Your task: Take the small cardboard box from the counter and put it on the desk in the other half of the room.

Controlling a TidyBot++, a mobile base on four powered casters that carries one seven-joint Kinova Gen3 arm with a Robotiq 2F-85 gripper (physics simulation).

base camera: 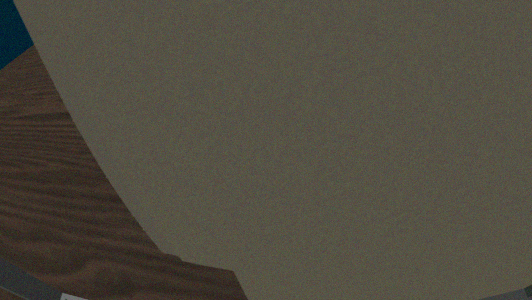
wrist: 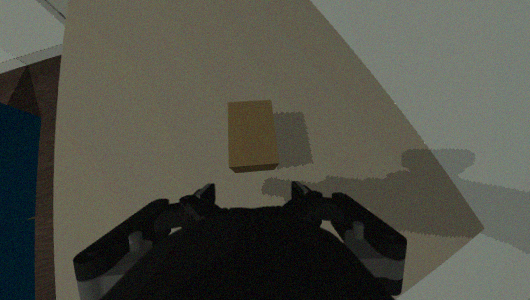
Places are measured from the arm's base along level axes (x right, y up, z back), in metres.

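Pixels of known places: gripper, fingertip midpoint: point(wrist: 253, 190).
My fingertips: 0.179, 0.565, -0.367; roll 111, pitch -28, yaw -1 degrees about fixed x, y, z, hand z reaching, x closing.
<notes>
Behind a point stands the place of what it marks, as x, y, z.
The small cardboard box point(wrist: 252, 133) {0.211, 0.564, -0.430} lies on the beige counter top point(wrist: 150, 75) {0.104, 0.514, -0.653} in the wrist view, a little above the middle of the picture, with its shadow to its right. My gripper point(wrist: 253, 190) {0.179, 0.565, -0.367} is open, its two fingertips wide apart. The box shows beyond the fingertips, not between them, and the gripper hangs above the counter. In the base camera view the side of the counter point(base camera: 310, 140) {0.000, -0.113, -0.182} fills most of the picture, and the box and the gripper do not show there. The desk cannot be made out in either view.
Dark wood floor point(base camera: 60, 175) {-0.453, -0.396, -0.391} point(wrist: 47, 90) {-1.223, -0.396, -2.255} shows at the left in both views. A blue surface point(base camera: 11, 32) {-1.378, -0.270, -1.211} point(wrist: 19, 200) {-1.385, -0.313, -1.151} lies beyond it at the left. A pale surface point(wrist: 460, 75) {0.511, 0.597, -0.356} shows past the counter's right edge. The arm's shadow falls across the counter's right part.
</notes>
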